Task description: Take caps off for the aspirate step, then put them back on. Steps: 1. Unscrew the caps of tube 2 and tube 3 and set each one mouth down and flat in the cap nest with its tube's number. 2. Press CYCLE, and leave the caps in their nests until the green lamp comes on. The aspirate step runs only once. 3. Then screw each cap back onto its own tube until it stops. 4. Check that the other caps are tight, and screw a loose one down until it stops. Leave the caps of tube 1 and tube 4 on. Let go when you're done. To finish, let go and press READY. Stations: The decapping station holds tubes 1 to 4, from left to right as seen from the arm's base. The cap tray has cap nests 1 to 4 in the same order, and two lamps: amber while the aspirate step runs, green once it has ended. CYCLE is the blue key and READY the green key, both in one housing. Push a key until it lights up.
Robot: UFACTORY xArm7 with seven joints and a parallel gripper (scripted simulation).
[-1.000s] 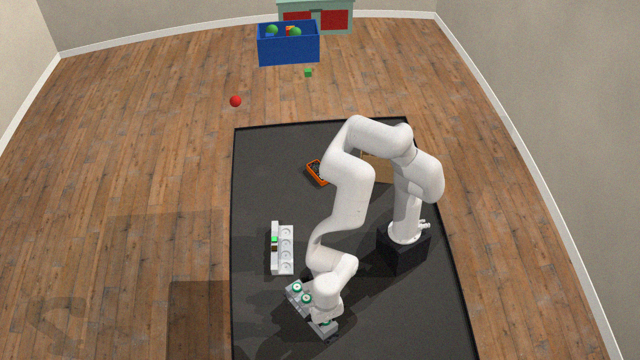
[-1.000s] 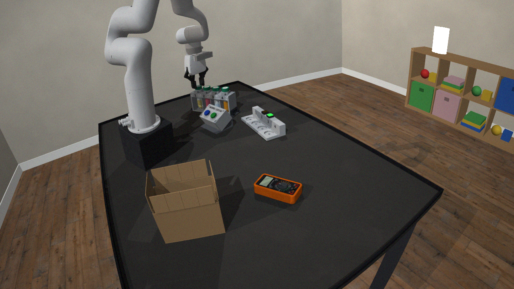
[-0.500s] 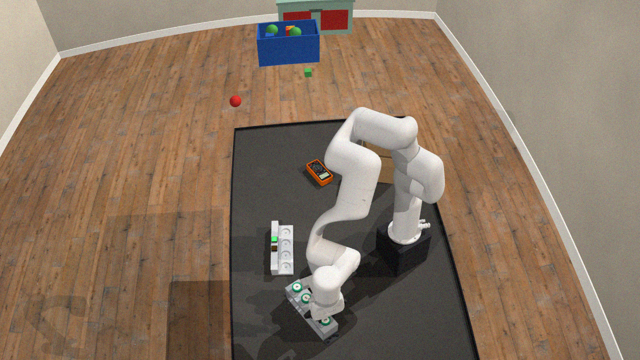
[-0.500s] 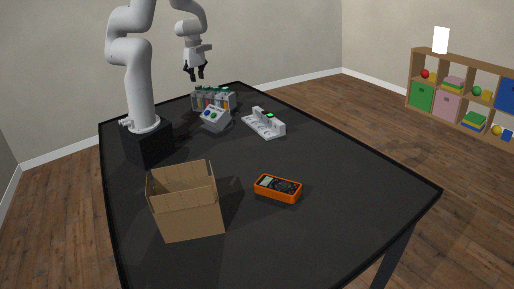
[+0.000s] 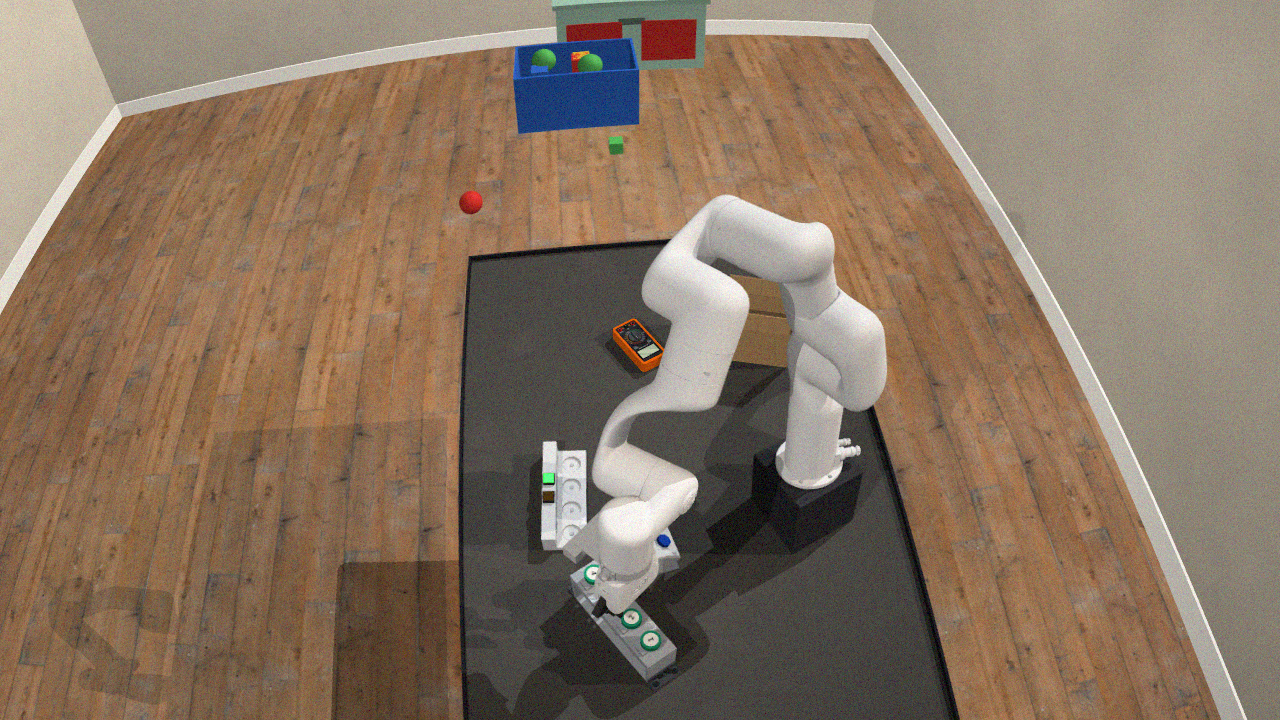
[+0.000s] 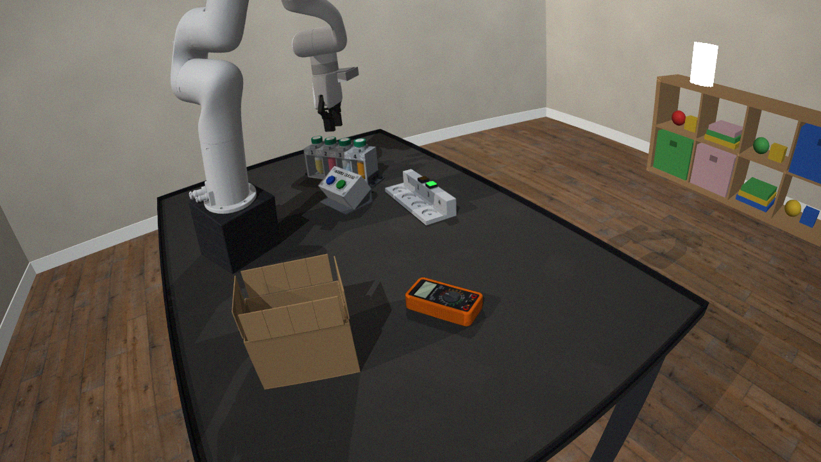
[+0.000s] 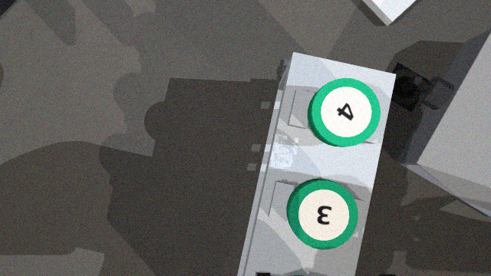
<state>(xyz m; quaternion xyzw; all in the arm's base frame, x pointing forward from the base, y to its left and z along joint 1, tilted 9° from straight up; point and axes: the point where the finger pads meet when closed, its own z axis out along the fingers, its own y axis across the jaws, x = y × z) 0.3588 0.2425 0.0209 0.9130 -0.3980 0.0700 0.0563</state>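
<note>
Now: the cap 40 mm ahead of my hand, 70 mm to the right of it and 60 mm below it. Also, from my hand: blue key 80 mm behind, 150 mm to the right, 110 mm below; green key 80 mm behind, 200 mm to the right, 110 mm below; key housing 60 mm behind, 170 mm to the right, 120 mm below.
</note>
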